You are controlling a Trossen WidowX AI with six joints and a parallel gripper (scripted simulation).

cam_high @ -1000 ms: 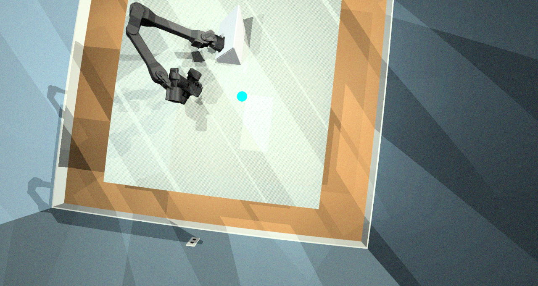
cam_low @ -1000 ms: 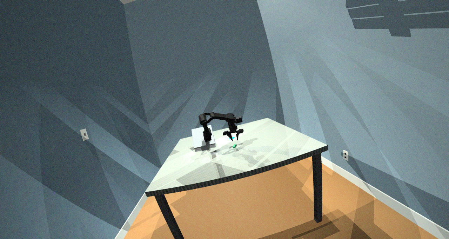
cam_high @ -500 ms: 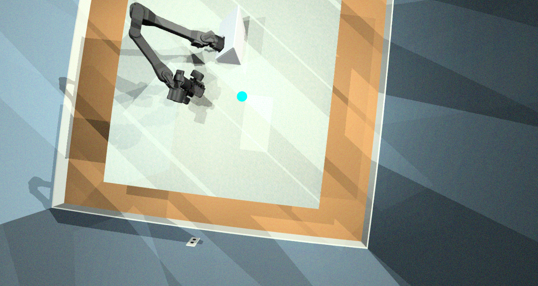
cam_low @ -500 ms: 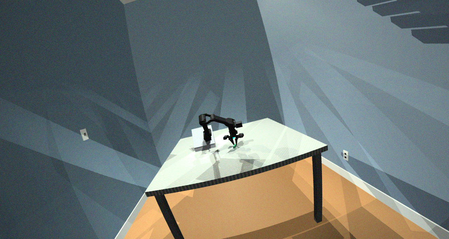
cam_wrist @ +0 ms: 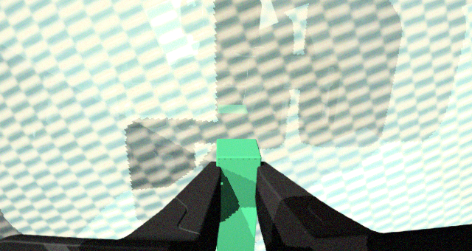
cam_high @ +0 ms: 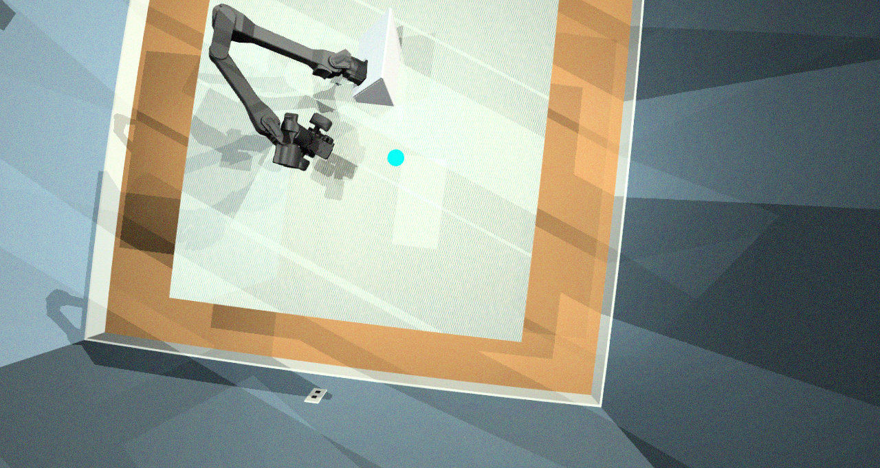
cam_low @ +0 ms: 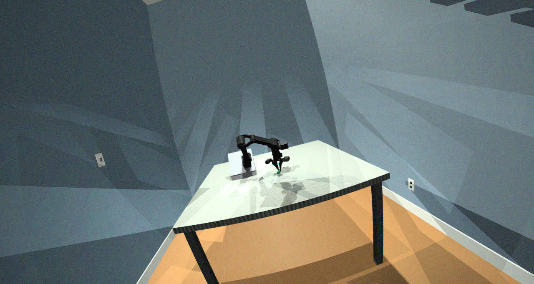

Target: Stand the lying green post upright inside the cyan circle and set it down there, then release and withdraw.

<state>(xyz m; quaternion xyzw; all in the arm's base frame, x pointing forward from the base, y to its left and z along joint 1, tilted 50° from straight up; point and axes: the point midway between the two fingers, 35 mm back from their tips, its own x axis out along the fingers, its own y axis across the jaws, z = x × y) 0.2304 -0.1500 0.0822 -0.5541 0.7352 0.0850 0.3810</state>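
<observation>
The cyan circle is 26 cm to the left of my gripper tip, 2 cm below it and 2 cm ahead of it. Also, from my gripper tip: green post: 2 cm to the right, 1 cm behind.
</observation>
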